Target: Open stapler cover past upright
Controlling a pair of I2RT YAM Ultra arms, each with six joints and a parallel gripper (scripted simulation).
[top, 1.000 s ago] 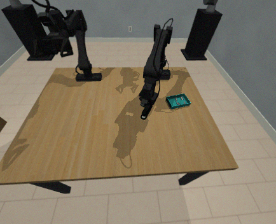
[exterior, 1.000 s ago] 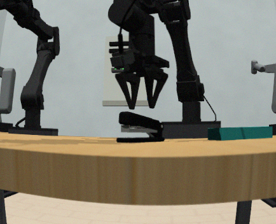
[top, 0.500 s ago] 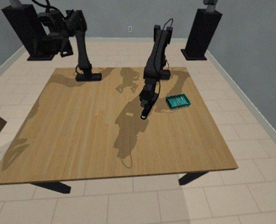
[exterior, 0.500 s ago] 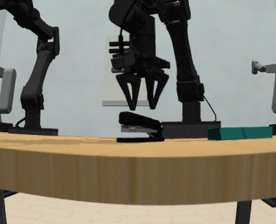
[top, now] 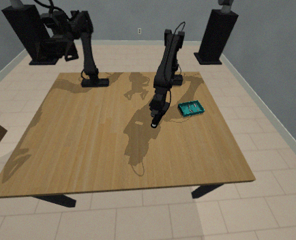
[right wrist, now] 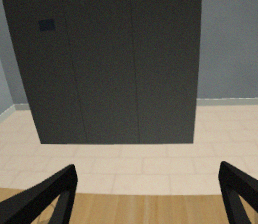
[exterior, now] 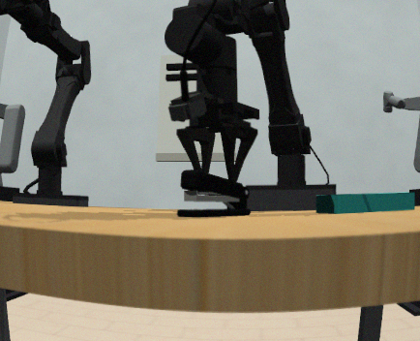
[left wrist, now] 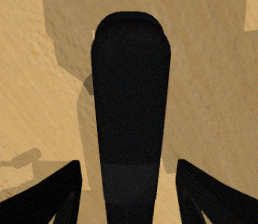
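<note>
Right now my left hand is 1 cm above the stapler cover. The rest, counted from my left hand: teal tray 7 cm behind, 23 cm to the left, 4 cm below; then black stapler 3 cm below.
</note>
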